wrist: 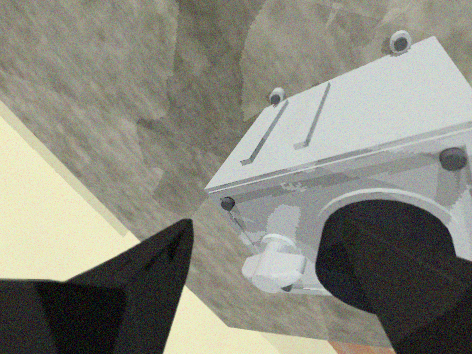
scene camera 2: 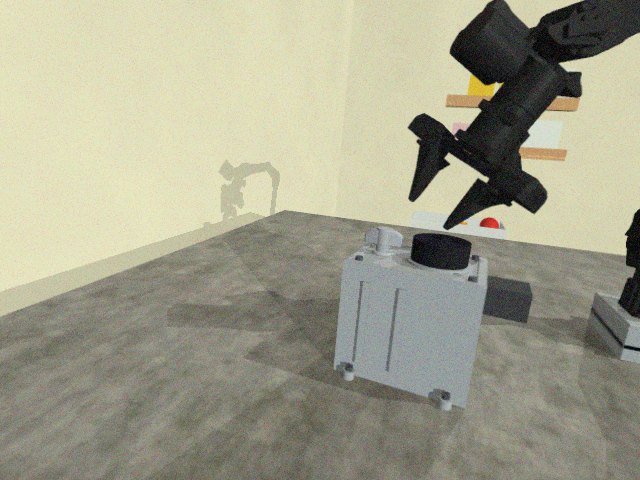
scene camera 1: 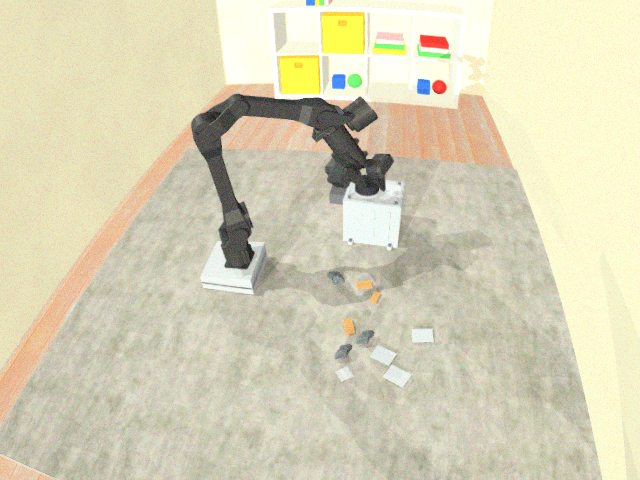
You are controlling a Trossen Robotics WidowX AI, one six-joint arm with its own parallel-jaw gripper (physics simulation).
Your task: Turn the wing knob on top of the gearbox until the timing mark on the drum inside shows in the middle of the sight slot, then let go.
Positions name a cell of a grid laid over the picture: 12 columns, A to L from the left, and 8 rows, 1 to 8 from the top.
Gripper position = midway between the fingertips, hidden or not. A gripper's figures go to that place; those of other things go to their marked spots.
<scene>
My gripper (scene camera 2: I4) is 0.55 m from the lens. A gearbox (scene camera 2: H6): 0.46 m from the lens.
</scene>
